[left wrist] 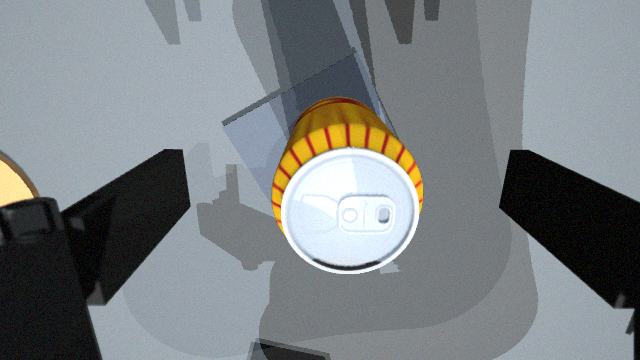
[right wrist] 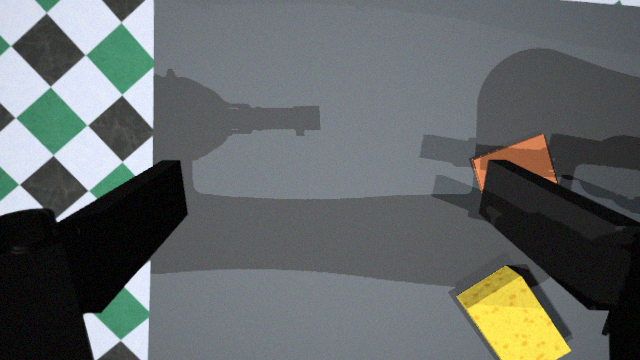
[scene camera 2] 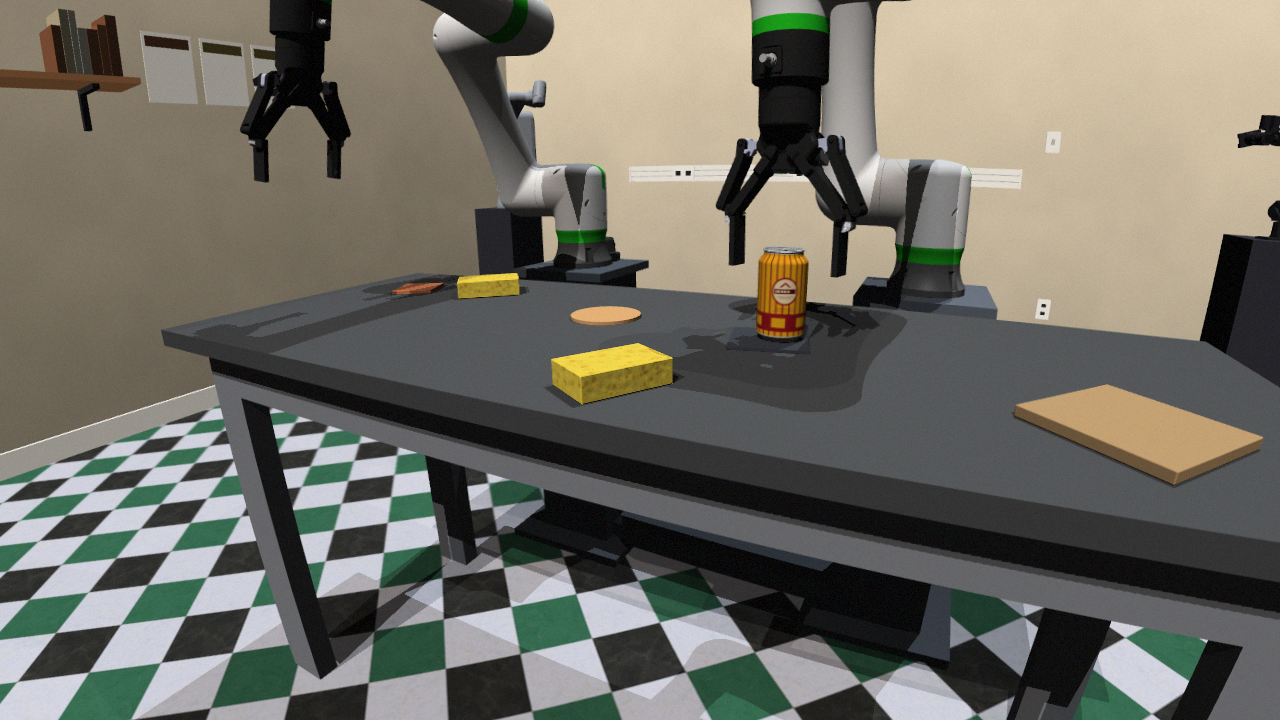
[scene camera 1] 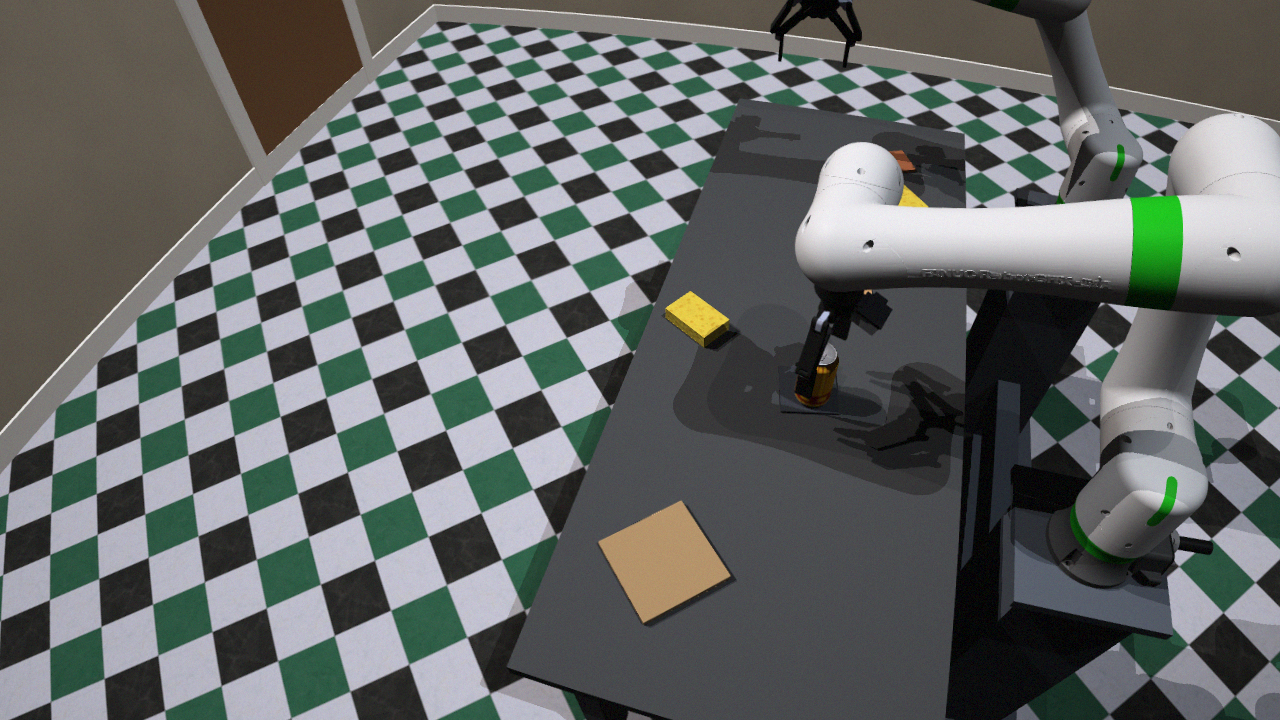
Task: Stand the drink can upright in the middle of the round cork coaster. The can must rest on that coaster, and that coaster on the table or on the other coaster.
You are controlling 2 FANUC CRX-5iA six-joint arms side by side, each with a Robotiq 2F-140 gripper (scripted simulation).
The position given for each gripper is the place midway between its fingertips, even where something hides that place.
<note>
In view: the left gripper (scene camera 2: 784, 269), the right gripper (scene camera 2: 299, 179), a yellow drink can (scene camera 2: 782, 273), a yellow sponge (scene camera 2: 495, 285), a dark square coaster (scene camera 2: 742, 338) and an orange tile (right wrist: 532, 154).
The yellow drink can shows as well in the left wrist view (left wrist: 347, 194). The dark square coaster is seen too in the left wrist view (left wrist: 260, 136). The left gripper shows as well in the left wrist view (left wrist: 344, 179) and in scene camera 1 (scene camera 1: 821, 364). The right wrist view does not show the yellow drink can: it is out of frame. The right wrist view misses the dark square coaster: it is out of frame.
</note>
